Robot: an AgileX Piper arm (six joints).
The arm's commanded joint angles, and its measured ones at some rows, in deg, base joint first. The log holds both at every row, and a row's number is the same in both.
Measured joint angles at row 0: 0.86, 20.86, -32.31, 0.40, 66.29, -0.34
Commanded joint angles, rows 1 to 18: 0.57, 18.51, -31.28, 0.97, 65.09, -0.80; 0.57, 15.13, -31.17, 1.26, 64.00, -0.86; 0.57, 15.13, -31.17, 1.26, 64.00, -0.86; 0.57, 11.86, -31.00, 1.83, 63.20, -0.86; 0.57, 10.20, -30.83, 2.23, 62.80, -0.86; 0.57, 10.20, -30.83, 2.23, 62.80, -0.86; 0.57, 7.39, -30.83, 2.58, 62.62, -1.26; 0.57, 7.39, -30.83, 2.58, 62.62, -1.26; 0.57, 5.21, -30.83, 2.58, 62.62, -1.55; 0.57, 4.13, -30.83, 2.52, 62.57, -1.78; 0.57, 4.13, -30.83, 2.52, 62.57, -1.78; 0.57, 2.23, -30.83, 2.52, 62.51, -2.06; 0.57, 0.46, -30.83, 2.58, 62.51, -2.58; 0.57, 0.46, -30.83, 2.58, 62.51, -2.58; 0.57, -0.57, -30.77, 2.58, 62.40, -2.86; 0.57, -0.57, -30.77, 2.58, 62.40, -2.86; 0.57, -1.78, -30.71, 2.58, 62.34, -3.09; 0.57, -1.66, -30.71, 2.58, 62.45, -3.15
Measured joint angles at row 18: 0.86, -0.23, -30.83, 2.58, 62.91, -2.29
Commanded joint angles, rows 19 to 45: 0.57, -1.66, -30.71, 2.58, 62.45, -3.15; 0.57, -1.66, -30.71, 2.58, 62.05, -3.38; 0.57, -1.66, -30.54, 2.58, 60.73, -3.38; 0.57, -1.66, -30.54, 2.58, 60.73, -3.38; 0.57, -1.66, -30.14, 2.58, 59.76, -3.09; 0.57, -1.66, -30.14, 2.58, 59.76, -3.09; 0.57, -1.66, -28.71, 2.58, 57.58, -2.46; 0.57, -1.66, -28.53, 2.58, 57.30, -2.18; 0.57, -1.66, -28.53, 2.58, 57.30, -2.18; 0.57, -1.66, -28.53, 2.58, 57.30, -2.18; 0.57, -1.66, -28.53, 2.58, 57.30, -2.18; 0.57, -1.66, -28.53, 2.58, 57.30, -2.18; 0.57, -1.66, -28.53, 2.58, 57.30, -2.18; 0.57, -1.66, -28.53, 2.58, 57.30, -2.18; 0.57, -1.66, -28.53, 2.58, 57.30, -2.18; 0.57, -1.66, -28.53, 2.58, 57.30, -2.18; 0.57, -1.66, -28.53, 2.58, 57.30, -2.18; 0.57, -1.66, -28.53, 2.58, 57.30, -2.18; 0.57, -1.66, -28.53, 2.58, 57.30, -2.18; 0.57, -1.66, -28.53, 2.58, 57.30, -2.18; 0.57, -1.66, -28.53, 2.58, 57.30, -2.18; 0.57, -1.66, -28.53, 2.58, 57.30, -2.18; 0.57, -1.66, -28.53, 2.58, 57.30, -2.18; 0.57, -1.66, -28.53, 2.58, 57.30, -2.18; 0.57, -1.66, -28.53, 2.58, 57.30, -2.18; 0.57, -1.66, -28.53, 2.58, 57.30, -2.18; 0.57, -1.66, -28.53, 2.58, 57.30, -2.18
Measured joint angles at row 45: 0.86, -0.29, -28.71, 2.69, 58.27, -2.23
